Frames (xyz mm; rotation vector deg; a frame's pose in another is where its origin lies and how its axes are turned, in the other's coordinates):
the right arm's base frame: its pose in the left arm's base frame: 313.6 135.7 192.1 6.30 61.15 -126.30
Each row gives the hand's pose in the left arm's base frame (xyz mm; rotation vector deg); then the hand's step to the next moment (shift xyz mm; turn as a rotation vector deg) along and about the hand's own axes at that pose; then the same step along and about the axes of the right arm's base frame.
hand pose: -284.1 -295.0 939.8 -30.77 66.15 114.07
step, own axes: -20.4 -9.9 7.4 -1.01 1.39 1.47
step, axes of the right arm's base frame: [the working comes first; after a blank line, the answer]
step, axes of the left arm's base frame: 20.6 1.2 12.0 -0.43 0.44 2.17

-20.6 4.0 11.3 -0.66 -1.90 1.03
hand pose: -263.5 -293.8 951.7 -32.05 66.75 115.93
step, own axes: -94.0 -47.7 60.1 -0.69 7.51 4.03
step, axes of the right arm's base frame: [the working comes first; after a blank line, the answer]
step, axes of the left arm's base frame: 96.2 32.9 66.3 -5.36 0.77 6.62

-114.6 0.0 39.9 1.39 -7.99 2.71
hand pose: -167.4 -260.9 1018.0 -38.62 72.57 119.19
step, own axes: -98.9 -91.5 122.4 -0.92 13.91 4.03
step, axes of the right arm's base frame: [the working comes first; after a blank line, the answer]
step, axes of the left arm's base frame: 120.2 120.7 64.2 -9.79 -1.59 10.59

-179.6 -22.3 -19.9 4.68 -12.29 6.13
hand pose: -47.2 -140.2 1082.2 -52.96 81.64 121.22
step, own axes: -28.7 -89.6 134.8 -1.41 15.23 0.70
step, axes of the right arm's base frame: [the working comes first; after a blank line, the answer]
step, axes of the left arm's base frame: 40.4 159.3 -2.6 -9.37 -5.16 10.95

-115.8 -43.1 -108.4 6.15 -10.72 9.04
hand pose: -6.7 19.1 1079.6 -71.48 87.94 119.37
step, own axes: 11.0 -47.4 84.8 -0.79 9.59 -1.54
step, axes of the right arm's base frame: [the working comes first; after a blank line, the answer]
step, axes of the left arm's base frame: -16.2 90.5 -33.1 -5.01 -5.01 6.69

-24.7 -27.3 -90.6 4.21 -5.31 7.00
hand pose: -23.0 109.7 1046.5 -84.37 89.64 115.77
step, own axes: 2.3 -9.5 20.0 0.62 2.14 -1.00
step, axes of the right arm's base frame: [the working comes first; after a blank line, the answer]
step, axes of the left arm's base frame: -6.4 19.4 -8.8 -1.13 -1.97 0.91

-2.5 -6.5 -21.1 1.61 -0.43 1.79
